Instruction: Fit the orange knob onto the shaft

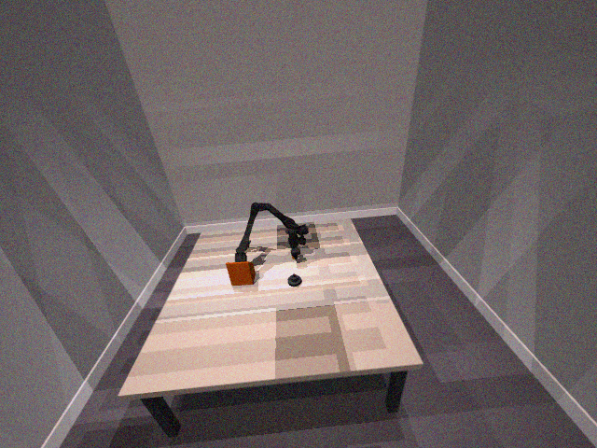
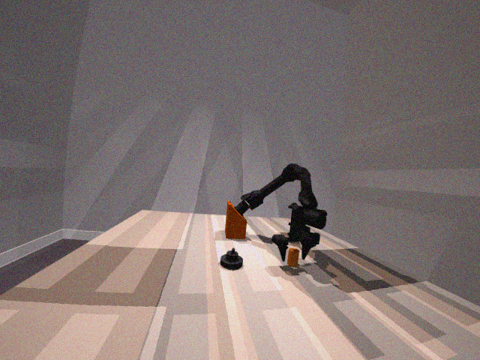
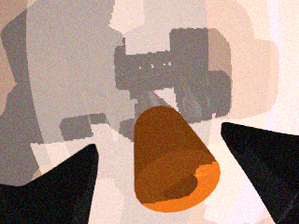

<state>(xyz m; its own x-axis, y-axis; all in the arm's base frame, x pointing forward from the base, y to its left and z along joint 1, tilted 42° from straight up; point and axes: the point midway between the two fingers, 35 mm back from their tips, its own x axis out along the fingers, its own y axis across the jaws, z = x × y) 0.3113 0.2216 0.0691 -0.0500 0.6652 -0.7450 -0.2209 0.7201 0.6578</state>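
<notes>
Right now the pedestal is 240 mm to the right of my gripper tip, 10 mm ahead of it and 10 mm above it. Also, from my gripper tip: orange knob: 10 mm above.
</notes>
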